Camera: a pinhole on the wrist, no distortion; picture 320 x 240 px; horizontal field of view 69.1 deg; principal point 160.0 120.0 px. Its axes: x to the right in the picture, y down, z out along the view. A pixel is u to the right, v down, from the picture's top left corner.
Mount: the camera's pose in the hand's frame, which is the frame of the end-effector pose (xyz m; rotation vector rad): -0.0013 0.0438 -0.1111 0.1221 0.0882 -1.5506
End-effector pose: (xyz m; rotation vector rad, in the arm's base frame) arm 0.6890 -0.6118 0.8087 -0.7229 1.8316 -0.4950
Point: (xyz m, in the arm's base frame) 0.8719 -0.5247 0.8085
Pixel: 148 39
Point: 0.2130 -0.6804 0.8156
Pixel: behind the camera
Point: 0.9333 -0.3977 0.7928
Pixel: outside the picture
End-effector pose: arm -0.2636 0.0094 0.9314 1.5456 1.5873 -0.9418
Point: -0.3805 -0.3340 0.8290
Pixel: 208 90
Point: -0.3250 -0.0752 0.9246
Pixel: 252 87
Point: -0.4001 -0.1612 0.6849
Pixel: 236 206
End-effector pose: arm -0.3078 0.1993 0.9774 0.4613 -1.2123 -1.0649
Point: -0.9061 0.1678 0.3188
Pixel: outside the picture
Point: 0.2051 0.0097 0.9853
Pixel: behind the camera
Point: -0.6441 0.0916 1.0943
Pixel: 205 209
